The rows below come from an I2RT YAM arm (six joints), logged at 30 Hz.
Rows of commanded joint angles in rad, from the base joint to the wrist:
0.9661, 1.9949, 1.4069, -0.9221, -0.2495, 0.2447
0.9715, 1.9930, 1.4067, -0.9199, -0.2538, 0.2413
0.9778, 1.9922, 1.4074, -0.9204, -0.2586, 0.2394
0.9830, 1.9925, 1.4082, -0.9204, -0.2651, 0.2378
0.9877, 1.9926, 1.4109, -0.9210, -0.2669, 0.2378
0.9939, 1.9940, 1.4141, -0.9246, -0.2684, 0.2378
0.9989, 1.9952, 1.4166, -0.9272, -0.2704, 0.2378
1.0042, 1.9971, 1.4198, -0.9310, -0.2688, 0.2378
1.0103, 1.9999, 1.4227, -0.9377, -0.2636, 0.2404
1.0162, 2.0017, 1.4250, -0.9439, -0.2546, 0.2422
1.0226, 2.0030, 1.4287, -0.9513, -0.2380, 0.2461
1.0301, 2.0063, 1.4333, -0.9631, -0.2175, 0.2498
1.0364, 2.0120, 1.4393, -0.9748, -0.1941, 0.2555
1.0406, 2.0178, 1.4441, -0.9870, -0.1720, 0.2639
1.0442, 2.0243, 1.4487, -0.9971, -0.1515, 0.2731
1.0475, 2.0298, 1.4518, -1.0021, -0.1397, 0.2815
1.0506, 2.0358, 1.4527, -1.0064, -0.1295, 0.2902
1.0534, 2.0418, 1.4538, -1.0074, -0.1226, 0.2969
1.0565, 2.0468, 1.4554, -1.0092, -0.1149, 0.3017
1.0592, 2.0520, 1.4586, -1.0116, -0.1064, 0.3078
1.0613, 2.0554, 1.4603, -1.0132, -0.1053, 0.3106
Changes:
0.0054, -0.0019, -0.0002, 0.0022, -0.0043, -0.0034
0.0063, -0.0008, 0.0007, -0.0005, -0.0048, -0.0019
0.0052, 0.0003, 0.0008, 0.0000, -0.0065, -0.0016
0.0047, 0.0001, 0.0027, -0.0006, -0.0018, 0.0000
0.0062, 0.0014, 0.0032, -0.0036, -0.0015, 0.0000
0.0050, 0.0012, 0.0025, -0.0026, -0.0020, 0.0000
0.0053, 0.0019, 0.0032, -0.0038, 0.0016, 0.0000
0.0061, 0.0028, 0.0029, -0.0067, 0.0052, 0.0026
0.0059, 0.0018, 0.0023, -0.0062, 0.0090, 0.0018
0.0064, 0.0013, 0.0037, -0.0074, 0.0166, 0.0039
0.0075, 0.0033, 0.0046, -0.0118, 0.0205, 0.0037
0.0063, 0.0057, 0.0060, -0.0117, 0.0234, 0.0057
0.0042, 0.0058, 0.0048, -0.0122, 0.0221, 0.0084
0.0036, 0.0065, 0.0046, -0.0101, 0.0205, 0.0092
0.0033, 0.0055, 0.0031, -0.0050, 0.0118, 0.0084
0.0031, 0.0060, 0.0009, -0.0043, 0.0102, 0.0087
0.0028, 0.0060, 0.0011, -0.0010, 0.0069, 0.0067
0.0031, 0.0050, 0.0016, -0.0018, 0.0077, 0.0048
0.0027, 0.0052, 0.0032, -0.0024, 0.0085, 0.0061
0.0021, 0.0034, 0.0017, -0.0016, 0.0011, 0.0028

